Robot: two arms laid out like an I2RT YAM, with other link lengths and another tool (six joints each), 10 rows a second.
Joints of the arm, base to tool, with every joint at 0 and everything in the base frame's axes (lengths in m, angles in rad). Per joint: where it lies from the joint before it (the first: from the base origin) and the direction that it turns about. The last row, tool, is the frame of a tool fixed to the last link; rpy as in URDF.
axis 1: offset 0 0 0.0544 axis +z
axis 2: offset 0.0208 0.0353 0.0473 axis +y
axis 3: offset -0.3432 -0.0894 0 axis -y
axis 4: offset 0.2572 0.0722 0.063 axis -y
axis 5: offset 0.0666 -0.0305 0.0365 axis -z
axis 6: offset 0.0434 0 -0.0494 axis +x
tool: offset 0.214 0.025 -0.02 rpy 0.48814 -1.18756 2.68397
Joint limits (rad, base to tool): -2.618..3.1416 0..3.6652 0..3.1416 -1.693..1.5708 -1.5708..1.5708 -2.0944..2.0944
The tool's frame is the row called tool.
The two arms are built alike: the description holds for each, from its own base.
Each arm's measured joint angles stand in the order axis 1, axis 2, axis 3, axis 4, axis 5, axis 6.
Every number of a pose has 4 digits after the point. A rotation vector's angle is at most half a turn.
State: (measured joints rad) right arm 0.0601 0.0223 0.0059 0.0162 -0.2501 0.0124; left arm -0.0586 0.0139 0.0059 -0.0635 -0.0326 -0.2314
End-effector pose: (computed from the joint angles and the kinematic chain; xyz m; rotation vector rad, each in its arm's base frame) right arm 0.2406 0.0904 0.1355 -1.6678 -0.4633 -2.4294; left arm 0.2555 0.0008 0.1063 1.7385 0.4699 2.2739
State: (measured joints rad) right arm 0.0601 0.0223 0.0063 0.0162 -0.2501 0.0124; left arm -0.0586 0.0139 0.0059 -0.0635 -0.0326 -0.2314
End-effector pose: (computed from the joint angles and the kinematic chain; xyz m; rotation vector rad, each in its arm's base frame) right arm 0.2406 0.0904 0.1357 -1.6674 -0.4633 -2.4298; left arm 0.2555 0.0008 0.1063 1.7385 0.4699 2.2739
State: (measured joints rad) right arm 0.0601 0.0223 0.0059 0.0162 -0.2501 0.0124; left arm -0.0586 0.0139 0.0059 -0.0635 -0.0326 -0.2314
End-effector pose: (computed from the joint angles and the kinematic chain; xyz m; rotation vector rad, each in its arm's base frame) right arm 0.2406 0.0904 0.1355 -1.6678 -0.4633 -2.4294; left arm 0.2555 0.0008 0.1063 1.7385 0.4699 2.2739
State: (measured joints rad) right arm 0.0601 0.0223 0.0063 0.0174 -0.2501 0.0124; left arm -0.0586 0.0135 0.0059 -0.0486 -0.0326 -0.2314
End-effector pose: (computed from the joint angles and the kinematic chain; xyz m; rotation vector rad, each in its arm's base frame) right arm 0.2407 0.0904 0.1361 -1.6660 -0.4634 -2.4309; left arm 0.2564 0.0007 0.1112 1.7195 0.4678 2.2850
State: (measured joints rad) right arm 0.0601 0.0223 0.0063 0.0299 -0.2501 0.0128; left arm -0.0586 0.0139 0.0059 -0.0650 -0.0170 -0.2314
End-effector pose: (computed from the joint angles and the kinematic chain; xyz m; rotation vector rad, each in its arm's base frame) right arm 0.2410 0.0904 0.1400 -1.6514 -0.4636 -2.4424; left arm 0.2556 -0.0033 0.1058 1.7375 0.4562 2.2614
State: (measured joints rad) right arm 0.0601 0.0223 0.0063 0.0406 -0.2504 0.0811; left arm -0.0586 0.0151 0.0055 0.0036 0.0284 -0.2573
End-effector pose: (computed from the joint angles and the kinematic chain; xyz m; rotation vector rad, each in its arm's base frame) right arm 0.2408 0.0917 0.1450 -1.6360 -0.3790 -2.4197; left arm 0.2592 -0.0158 0.1269 1.6373 0.4332 2.2601
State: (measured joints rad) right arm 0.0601 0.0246 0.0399 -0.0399 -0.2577 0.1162; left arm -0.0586 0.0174 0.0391 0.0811 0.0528 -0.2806
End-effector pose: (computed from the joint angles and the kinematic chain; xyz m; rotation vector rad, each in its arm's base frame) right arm 0.2365 0.0938 0.1396 -1.6869 -0.3362 -2.3532; left arm 0.2594 -0.0228 0.1707 1.4922 0.4137 2.2985
